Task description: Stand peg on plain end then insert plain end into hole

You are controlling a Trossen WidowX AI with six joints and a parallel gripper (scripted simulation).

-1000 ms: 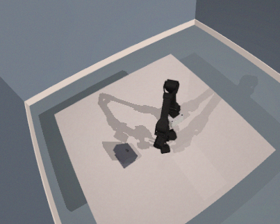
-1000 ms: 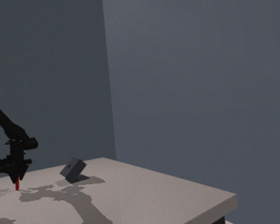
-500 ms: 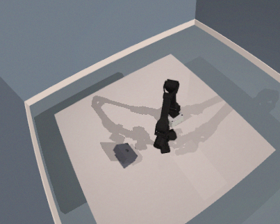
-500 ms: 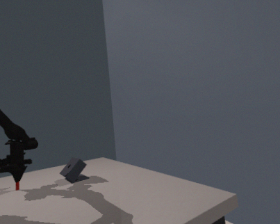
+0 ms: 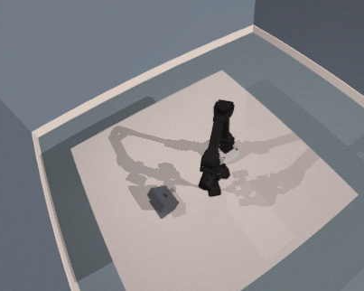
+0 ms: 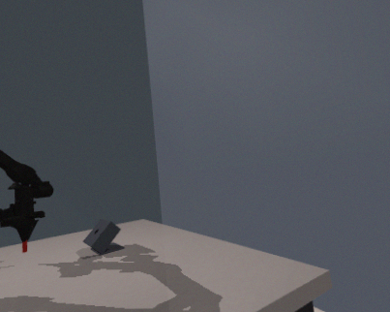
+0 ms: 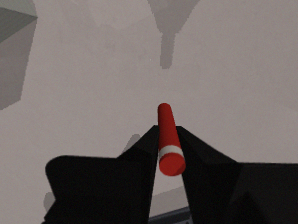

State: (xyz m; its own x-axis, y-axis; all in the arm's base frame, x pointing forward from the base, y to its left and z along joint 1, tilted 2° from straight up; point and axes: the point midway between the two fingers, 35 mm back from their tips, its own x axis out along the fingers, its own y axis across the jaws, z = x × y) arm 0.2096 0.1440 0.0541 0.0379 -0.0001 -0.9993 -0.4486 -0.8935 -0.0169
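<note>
Now: gripper tip 250 mm short of the grey sloped panel, 100 mm to the left of it and 20 mm above it. The rest, counted from my gripper tip: red peg 20 mm above.
</note>
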